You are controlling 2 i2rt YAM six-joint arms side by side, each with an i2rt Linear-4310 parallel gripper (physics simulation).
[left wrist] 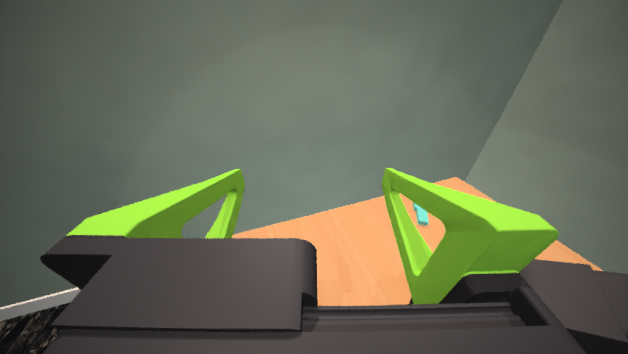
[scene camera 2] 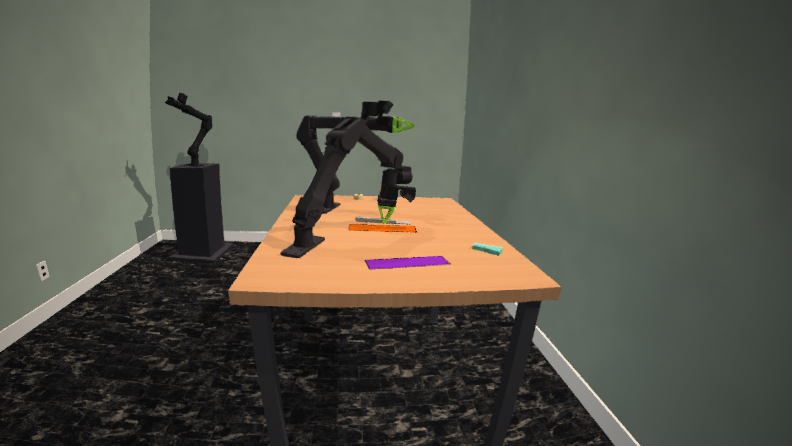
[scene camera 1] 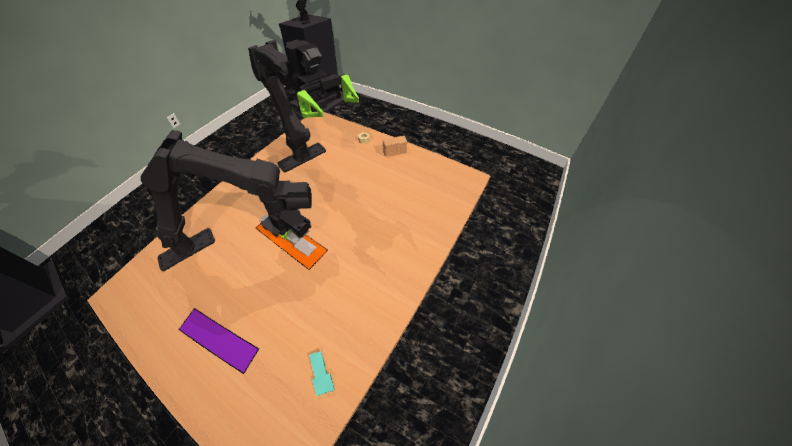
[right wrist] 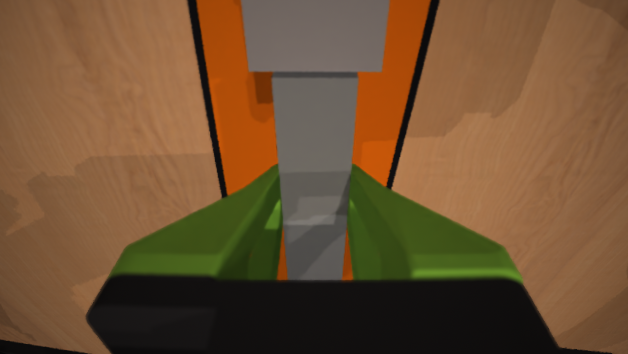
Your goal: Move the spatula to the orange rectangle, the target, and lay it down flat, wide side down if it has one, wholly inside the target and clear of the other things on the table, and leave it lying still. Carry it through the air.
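Places are measured from the left arm's base along level axes (x ahead, y left, z up), in millimetres.
Pixels of known places: left gripper, fingertip midpoint: (left wrist: 313, 176) (scene camera 2: 412, 125) (scene camera 1: 341, 107); right gripper, fingertip midpoint: (scene camera 2: 384, 222) (scene camera 1: 288, 235) (right wrist: 315, 177); left arm's base, origin of the base link: (scene camera 2: 327, 208) (scene camera 1: 302, 157) (right wrist: 2, 351); right arm's base, origin of the base link: (scene camera 2: 304, 247) (scene camera 1: 186, 249).
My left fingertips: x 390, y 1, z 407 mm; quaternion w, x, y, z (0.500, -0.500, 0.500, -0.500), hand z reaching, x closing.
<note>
Ahead of a thing's pixels: the offset from my left fingertips to its top centre. "spot": to the spot under its first point.
The grey spatula @[dx -59, dy -228, dz -362 mm] (scene camera 1: 305, 245) (scene camera 2: 365, 219) (right wrist: 315, 125) is held level, blade toward the lower right in scene camera 1, lined up along the orange rectangle (scene camera 1: 310, 262) (scene camera 2: 382, 228) (right wrist: 235, 125). It appears slightly above the surface; the blade casts a shadow on the orange. In the right wrist view orange shows on both sides of the handle. My right gripper (scene camera 1: 286, 236) (scene camera 2: 385, 220) (right wrist: 315, 177) points down, shut on the handle. The arm hides most of the handle in scene camera 1. My left gripper (scene camera 1: 338, 108) (scene camera 2: 412, 125) (left wrist: 313, 176) is open, empty and raised.
A purple rectangle @[spot: dx +107, dy -550, dz -406 mm] (scene camera 1: 218, 340) (scene camera 2: 407, 262) and a teal paddle-shaped thing @[dx +347, dy -362, dz -392 mm] (scene camera 1: 321, 373) (scene camera 2: 487, 248) (left wrist: 422, 215) lie in the lower part of scene camera 1. A pale ring-like nut @[dx -316, dy +262, dz -382 mm] (scene camera 1: 363, 137) (scene camera 2: 358, 196) and a brown block @[dx -170, dy +313, dz -347 mm] (scene camera 1: 394, 146) are near the table's far edge.
</note>
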